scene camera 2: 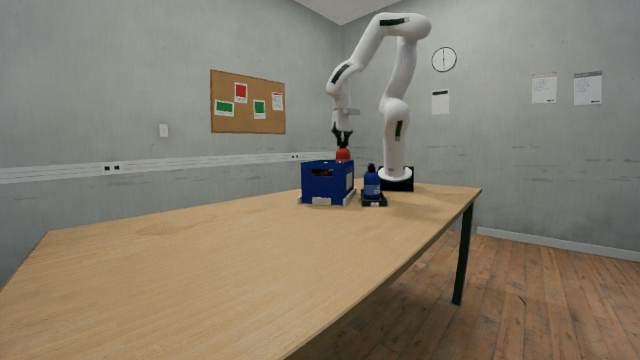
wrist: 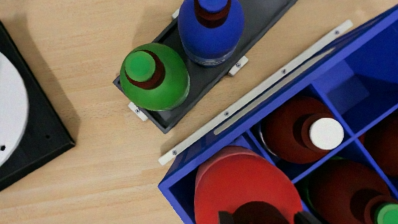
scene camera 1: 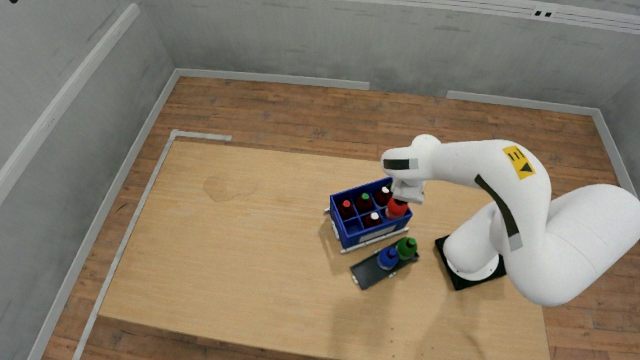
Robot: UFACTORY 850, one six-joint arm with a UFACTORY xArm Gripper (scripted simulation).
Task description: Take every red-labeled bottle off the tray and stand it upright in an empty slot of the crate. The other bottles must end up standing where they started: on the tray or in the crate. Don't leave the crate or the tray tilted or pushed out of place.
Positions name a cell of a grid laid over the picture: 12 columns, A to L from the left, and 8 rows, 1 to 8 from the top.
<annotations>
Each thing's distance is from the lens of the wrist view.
green-labeled bottle (wrist: E3): 26 cm
blue crate (wrist: K4): 44 cm
The marked spots on the green-labeled bottle and the blue crate are 29 cm apart.
</annotations>
